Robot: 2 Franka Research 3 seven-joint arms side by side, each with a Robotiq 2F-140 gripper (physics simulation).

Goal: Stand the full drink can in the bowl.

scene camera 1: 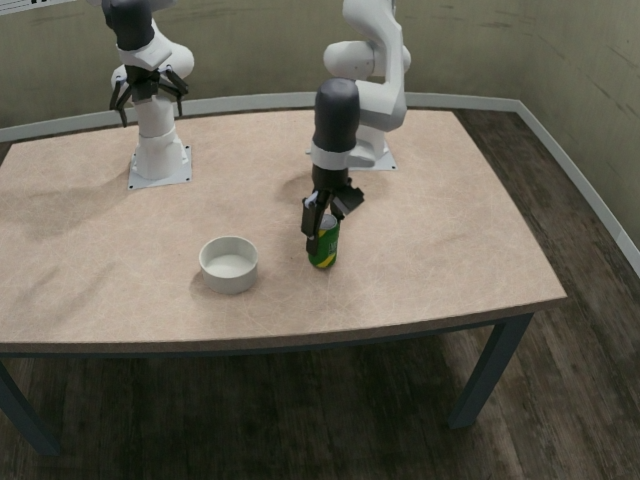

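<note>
A green drink can (325, 252) with yellow marks and a silver top stands upright right of the picture's middle, to the right of the bowl and apart from it. Whether its base touches the table cannot be told for sure. My left gripper (325, 235) is shut on the can from above, one finger on its left side, the other partly hidden behind it. A round, off-white bowl (229, 281) sits upright on the table, left of the can, and its visible inside holds nothing. My right gripper (151, 118) is open and empty, high at the back left, far from both.
The brown table (413, 273) carries both things; its front edge runs a short way in front of the bowl and can. The right arm's base plate (184, 173) is at the back left, and the left arm's base plate (385, 163) is behind the left gripper.
</note>
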